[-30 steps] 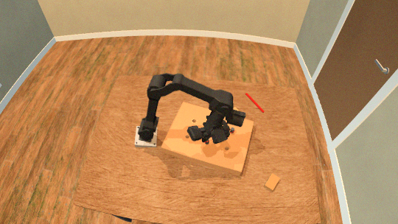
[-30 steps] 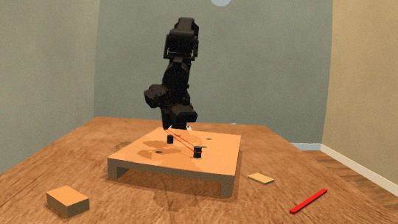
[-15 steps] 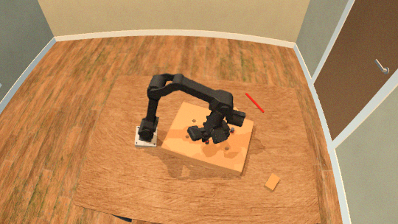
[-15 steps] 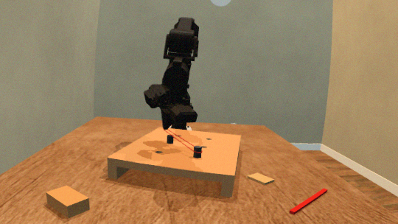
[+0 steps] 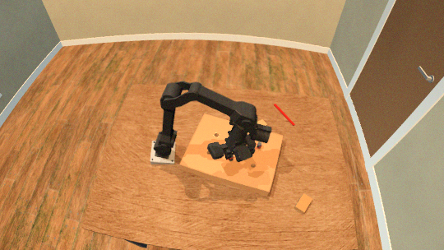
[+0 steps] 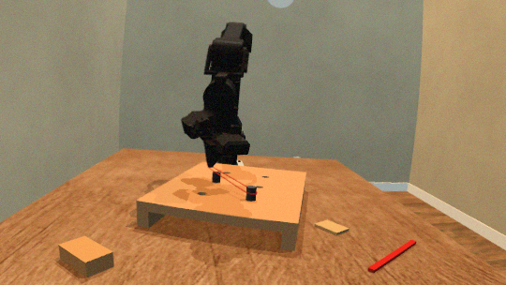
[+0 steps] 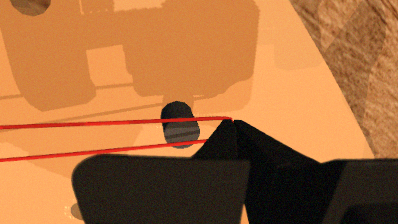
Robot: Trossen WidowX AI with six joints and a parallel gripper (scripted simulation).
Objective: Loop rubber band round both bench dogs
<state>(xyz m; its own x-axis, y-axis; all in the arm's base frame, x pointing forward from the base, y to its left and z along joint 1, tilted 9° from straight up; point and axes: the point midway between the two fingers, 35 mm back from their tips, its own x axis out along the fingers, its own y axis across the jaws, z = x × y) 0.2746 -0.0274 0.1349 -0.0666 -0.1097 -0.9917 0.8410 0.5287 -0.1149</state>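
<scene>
Right now my hand is 8 cm above the light wooden board, 6 cm to the right of it and 2 cm short of it. Also, from my hand: thin tan tile (25 cm to the left, 13 cm ahead, 11 cm below); then red stick (33 cm to the left, 26 cm ahead, 11 cm below); then tan block (34 cm ahead, 15 cm to the right, 10 cm below).
</scene>
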